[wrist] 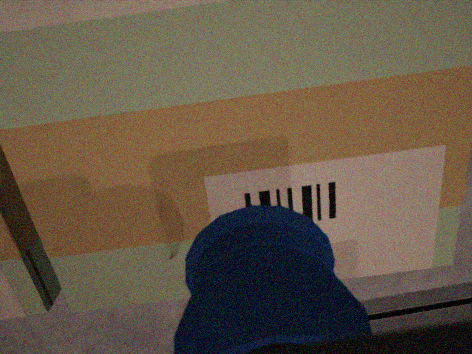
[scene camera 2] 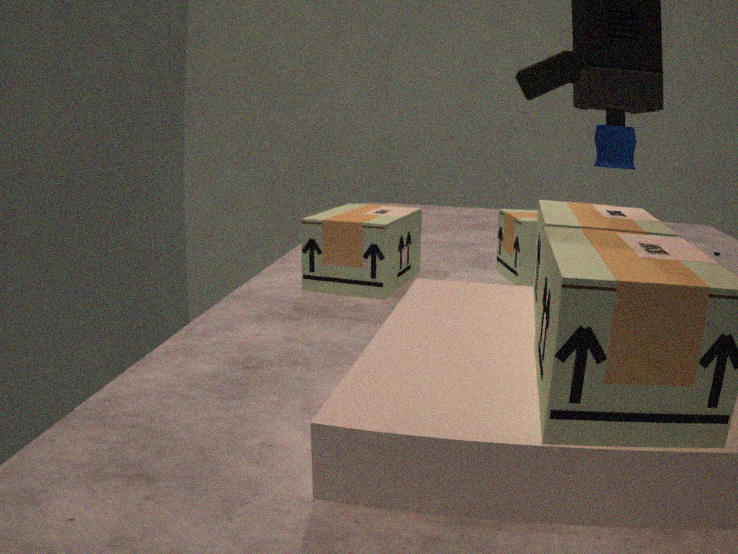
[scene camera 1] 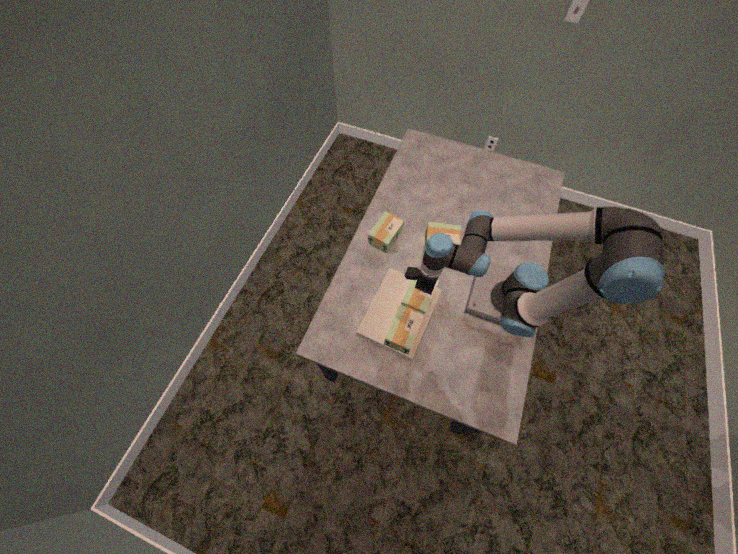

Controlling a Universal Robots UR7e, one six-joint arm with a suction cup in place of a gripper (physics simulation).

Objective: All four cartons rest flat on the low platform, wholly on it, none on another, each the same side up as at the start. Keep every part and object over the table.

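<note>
One carton stands on the table beyond the platform, near the left edge. A second carton stands on the table behind the platform, partly hidden by the arm in scene camera 1. Two cartons rest upright, close together, on the right side of the low platform: a nearer one and a farther one. My blue suction cup is open, holding nothing, and hangs above the farther platform carton, apart from its top.
The platform's left half shows bare beside the two cartons. The arm's base plate lies on the table right of the platform. The forearm passes above the table behind the base plate. The table's left edge lies near the first carton.
</note>
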